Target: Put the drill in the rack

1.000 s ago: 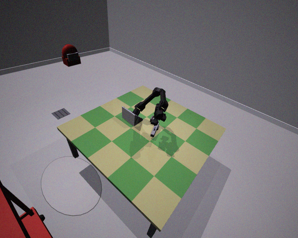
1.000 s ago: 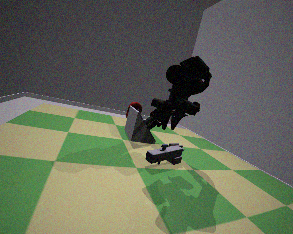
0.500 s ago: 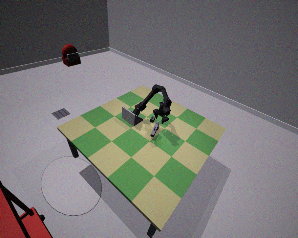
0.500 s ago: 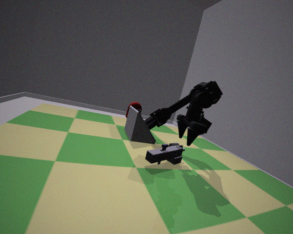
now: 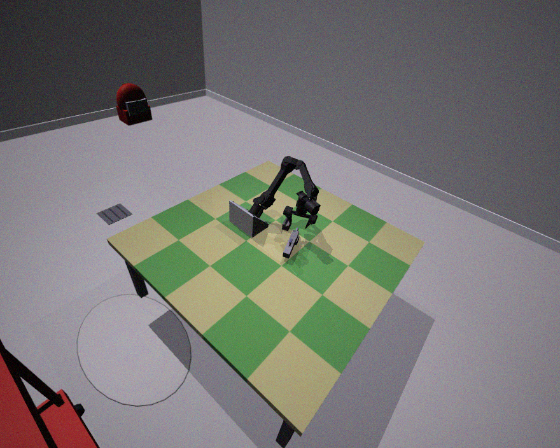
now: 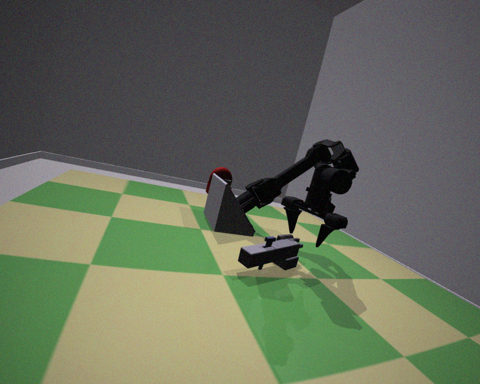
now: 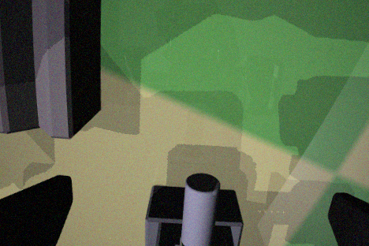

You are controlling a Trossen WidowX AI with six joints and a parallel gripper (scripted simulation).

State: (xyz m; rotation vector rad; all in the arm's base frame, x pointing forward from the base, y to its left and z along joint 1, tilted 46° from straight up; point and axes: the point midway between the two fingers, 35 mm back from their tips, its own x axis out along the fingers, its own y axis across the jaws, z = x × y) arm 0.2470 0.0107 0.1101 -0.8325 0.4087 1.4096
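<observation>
Right now the drill is 20 mm ahead of my gripper tip, 70 mm to the right of it and 20 mm below it. The rest, counted from my gripper tip: dark key 30 mm ahead, 150 mm to the right, 20 mm below; then grey block 30 mm ahead, 120 mm to the right, 30 mm below; then rack 80 mm behind, 20 mm to the left, 50 mm below.
</observation>
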